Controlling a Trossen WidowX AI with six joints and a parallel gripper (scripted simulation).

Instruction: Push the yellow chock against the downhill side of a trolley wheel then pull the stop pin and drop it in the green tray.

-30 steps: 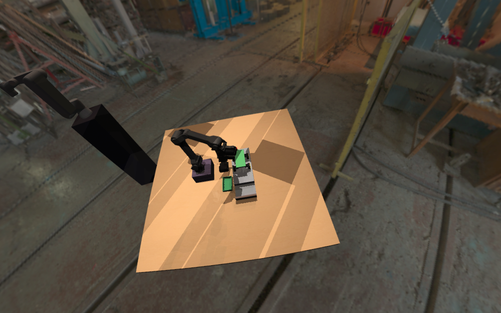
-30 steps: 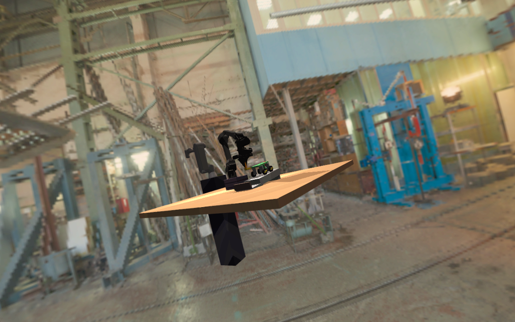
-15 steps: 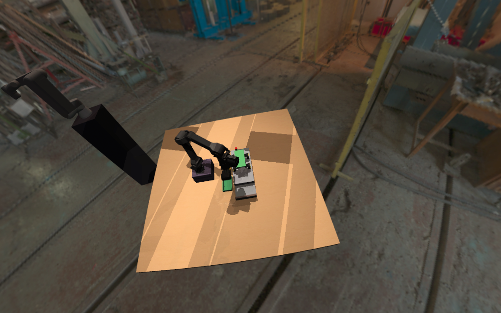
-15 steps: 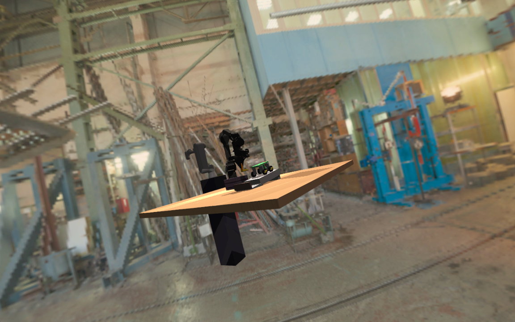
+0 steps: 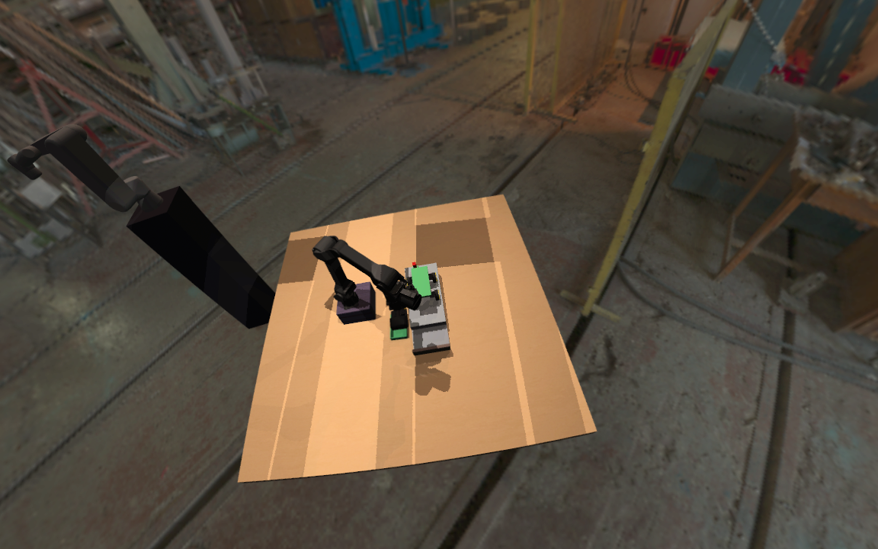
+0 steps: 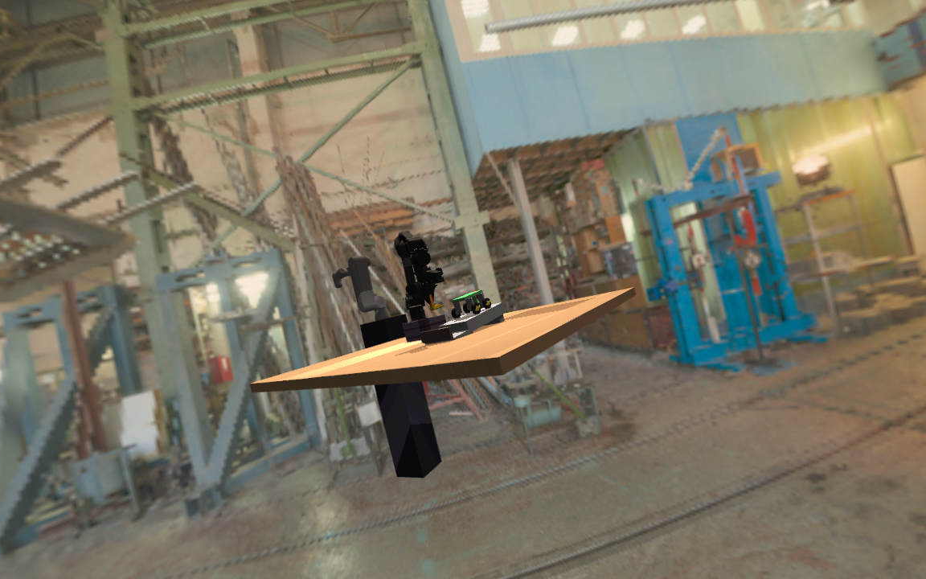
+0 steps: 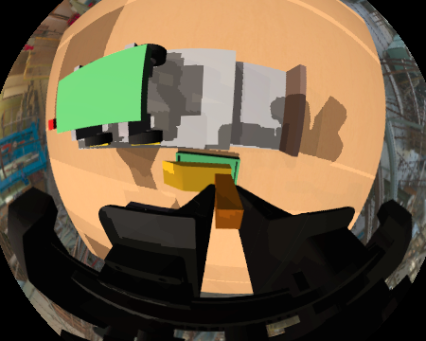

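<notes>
The red-headed stop pin is 23 cm to the left of my gripper tip, 10 cm ahead of it and 3 cm below it. Round my gripper tip: brown end stop 12 cm to the right, 12 cm below, 7 cm ahead; trolley 13 cm to the left, 11 cm ahead, 4 cm below; yellow chock 2 cm to the left, 1 cm below.
</notes>
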